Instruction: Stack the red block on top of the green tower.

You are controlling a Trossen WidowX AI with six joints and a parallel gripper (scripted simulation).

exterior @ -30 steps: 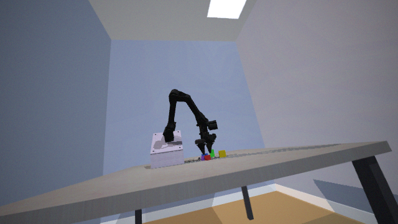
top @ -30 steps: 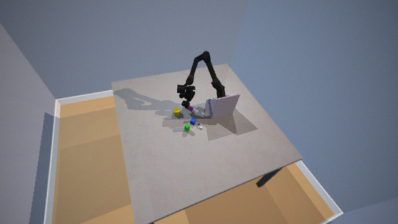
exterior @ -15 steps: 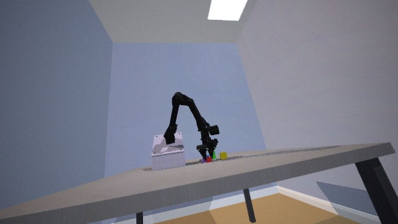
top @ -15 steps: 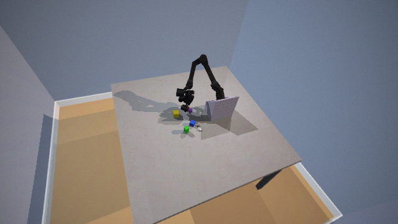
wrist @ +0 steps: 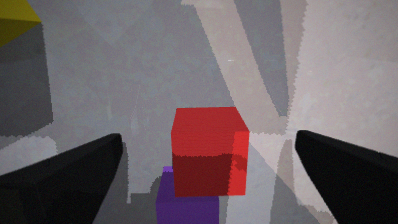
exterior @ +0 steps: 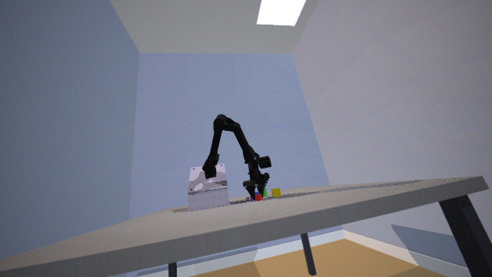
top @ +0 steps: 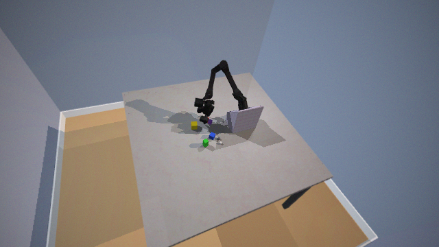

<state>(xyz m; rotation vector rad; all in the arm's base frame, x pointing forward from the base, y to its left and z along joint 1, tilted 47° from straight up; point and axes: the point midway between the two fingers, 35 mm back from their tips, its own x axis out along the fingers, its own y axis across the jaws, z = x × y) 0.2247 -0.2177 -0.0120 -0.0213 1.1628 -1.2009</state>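
My gripper tip is 20 mm past the purple block, 30 mm to the right of it and 10 mm below it. The rest, counted from my gripper tip: red block: 10 mm above; then blue block: 30 mm ahead, 170 mm to the left, 10 mm above; then yellow block: 120 mm ahead, 30 mm to the left, 10 mm above.
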